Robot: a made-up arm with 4 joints.
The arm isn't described. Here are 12 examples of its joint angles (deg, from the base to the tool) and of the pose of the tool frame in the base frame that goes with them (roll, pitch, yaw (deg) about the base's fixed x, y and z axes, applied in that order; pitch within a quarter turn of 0, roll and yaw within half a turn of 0; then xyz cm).
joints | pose
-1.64 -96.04 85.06 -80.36 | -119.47 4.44 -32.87 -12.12 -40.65 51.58
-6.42 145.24 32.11 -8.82 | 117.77 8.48 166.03 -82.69 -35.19 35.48
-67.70 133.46 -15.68 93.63 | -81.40 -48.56 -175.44 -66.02 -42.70 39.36
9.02 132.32 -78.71 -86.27 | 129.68 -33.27 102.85 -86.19 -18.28 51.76
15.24 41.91 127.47 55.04 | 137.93 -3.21 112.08 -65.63 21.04 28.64
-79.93 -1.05 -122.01 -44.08 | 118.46 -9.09 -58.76 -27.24 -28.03 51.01
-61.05 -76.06 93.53 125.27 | 97.40 10.71 0.14 -7.43 -24.45 9.54
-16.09 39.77 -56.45 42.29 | 30.13 -37.21 12.96 -46.58 -7.21 59.65
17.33 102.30 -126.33 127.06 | -147.85 -52.62 104.65 -93.55 -11.62 58.30
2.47 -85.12 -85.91 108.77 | -79.93 -52.42 -100.89 -17.85 -24.09 66.31
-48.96 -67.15 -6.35 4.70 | 97.90 42.06 -54.07 -17.45 -28.20 21.54
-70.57 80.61 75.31 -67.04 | 161.75 -35.72 168.36 -80.22 -33.27 50.13
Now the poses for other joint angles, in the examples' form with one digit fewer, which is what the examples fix.
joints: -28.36 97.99 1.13 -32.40
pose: 120.9 -24.7 105.3 -80.0 -11.0 45.5
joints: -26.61 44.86 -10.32 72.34
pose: 32.4 -24.0 42.6 -42.1 -5.6 57.5
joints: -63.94 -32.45 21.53 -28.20
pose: -161.3 21.4 14.9 -14.0 -6.8 41.4
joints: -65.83 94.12 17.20 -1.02
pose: 81.5 -55.0 129.6 -75.2 -19.5 45.9
